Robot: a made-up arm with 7 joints. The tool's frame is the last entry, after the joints.
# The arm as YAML. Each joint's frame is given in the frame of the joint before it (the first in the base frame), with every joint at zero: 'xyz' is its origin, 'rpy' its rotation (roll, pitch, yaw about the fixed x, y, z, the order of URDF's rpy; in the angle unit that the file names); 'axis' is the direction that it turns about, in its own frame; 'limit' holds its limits. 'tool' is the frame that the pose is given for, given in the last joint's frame.
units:
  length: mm
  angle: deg
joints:
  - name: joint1
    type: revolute
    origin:
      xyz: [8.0, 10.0, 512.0]
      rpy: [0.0, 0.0, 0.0]
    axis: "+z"
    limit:
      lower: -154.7
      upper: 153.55
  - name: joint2
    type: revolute
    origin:
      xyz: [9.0, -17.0, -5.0]
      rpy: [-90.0, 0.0, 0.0]
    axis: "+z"
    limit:
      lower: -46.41
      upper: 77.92
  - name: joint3
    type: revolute
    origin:
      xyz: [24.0, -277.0, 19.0]
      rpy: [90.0, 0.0, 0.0]
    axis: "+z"
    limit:
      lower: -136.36
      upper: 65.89
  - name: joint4
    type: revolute
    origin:
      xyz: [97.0, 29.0, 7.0]
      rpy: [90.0, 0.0, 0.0]
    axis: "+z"
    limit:
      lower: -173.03
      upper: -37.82
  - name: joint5
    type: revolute
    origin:
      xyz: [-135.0, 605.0, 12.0]
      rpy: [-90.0, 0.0, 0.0]
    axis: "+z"
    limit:
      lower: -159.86
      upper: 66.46
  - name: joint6
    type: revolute
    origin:
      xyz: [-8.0, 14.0, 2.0]
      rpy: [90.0, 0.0, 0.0]
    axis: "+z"
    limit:
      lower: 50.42
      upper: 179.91
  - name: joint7
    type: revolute
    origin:
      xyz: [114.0, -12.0, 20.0]
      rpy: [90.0, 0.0, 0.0]
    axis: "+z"
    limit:
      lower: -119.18
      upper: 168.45
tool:
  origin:
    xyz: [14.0, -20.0, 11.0]
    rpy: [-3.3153, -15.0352, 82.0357]
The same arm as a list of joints. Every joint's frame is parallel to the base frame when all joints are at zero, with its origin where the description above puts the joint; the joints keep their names.
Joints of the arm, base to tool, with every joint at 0 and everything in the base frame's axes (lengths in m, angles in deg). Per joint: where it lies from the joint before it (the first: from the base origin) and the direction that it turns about. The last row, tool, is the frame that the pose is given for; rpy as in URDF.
joint1: axis +z xyz 0.0080 0.0100 0.5120
joint2: axis +y xyz 0.0090 -0.0170 -0.0050
joint3: axis +z xyz 0.0240 0.0190 0.2770
joint4: axis -y xyz 0.0970 0.0290 0.0070
joint5: axis +z xyz -0.1350 -0.0120 0.6050
joint6: axis -y xyz -0.0080 0.0140 0.0020
joint7: axis -z xyz 0.1140 -0.0200 -0.0120
tool: xyz 0.0140 0.0200 -0.0110 rpy 176.68 15.04 -82.04
Joint limits (deg, base to tool): -154.70..153.55 -46.41..77.92 -136.36..65.89 -173.03..-37.82 -159.86..66.46 50.42..179.91 -119.18..168.45

